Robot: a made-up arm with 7 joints. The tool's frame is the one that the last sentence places.
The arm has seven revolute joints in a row. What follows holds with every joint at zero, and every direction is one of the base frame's.
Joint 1 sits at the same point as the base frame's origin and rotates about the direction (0.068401, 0.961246, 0.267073).
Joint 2 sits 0.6 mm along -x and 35.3 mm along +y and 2.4 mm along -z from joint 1 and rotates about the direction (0.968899, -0.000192, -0.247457).
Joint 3 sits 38.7 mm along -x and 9.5 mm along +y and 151.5 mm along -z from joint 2 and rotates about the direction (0.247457, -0.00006, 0.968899).
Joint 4 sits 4.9 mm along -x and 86.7 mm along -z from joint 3 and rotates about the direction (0.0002, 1, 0.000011).
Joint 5 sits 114.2 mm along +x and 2.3 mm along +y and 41.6 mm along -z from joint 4 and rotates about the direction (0.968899, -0.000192, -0.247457).
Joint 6 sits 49.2 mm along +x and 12.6 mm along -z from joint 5 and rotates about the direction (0.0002, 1, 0.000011).
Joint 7 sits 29.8 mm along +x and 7.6 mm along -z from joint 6 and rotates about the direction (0.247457, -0.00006, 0.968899).
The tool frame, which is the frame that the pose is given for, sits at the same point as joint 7; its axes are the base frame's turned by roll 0, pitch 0.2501 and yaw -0.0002 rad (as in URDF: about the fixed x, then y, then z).
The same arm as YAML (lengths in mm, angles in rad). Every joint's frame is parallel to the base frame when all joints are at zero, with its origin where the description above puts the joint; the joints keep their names.
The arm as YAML. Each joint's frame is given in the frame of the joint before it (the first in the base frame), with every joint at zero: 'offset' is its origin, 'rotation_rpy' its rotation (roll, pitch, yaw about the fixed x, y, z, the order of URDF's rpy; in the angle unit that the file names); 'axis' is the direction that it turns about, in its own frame. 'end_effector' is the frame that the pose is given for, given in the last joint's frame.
length_unit: mm
angle_unit: rad
chain:
  - id: joint 1
    offset: [0.0, 0.0, 0.0]
    rotation_rpy: [0.0, 0.0, 0.0]
    axis: [0.068403, 0.961235, 0.26711]
  - id: joint 2
    offset: [-0.6, 35.3, -2.4]
    rotation_rpy: [0.0, 0.0, 0.0]
    axis: [0.968889, -0.0002, -0.247497]
  - id: joint 3
    offset: [-38.7, 9.5, -151.5]
    rotation_rpy: [0.0, 0.0, 0.0]
    axis: [0.247497, -0.0001, 0.968889]
  - id: joint 4
    offset: [-4.9, 0.0, -86.7]
    rotation_rpy: [0.0, 0.0, 0.0]
    axis: [0.0002, 1.0, 0.0]
  - id: joint 5
    offset: [114.2, 2.3, -41.6]
    rotation_rpy: [0.0, 0.0, 0.0]
    axis: [0.968889, -0.0002, -0.247497]
  - id: joint 6
    offset: [49.2, 0.0, -12.6]
    rotation_rpy: [0.0, 0.0, 0.0]
    axis: [0.0002, 1.0, 0.0]
  - id: joint 7
    offset: [29.8, 0.0, -7.6]
    rotation_rpy: [0.0, 0.0, 0.0]
    axis: [0.247497, -0.0001, 0.968889]
end_effector:
  offset: [0.0, 0.0, 0.0]
  rotation_rpy: [0.0, 0.2501, -0.0002]

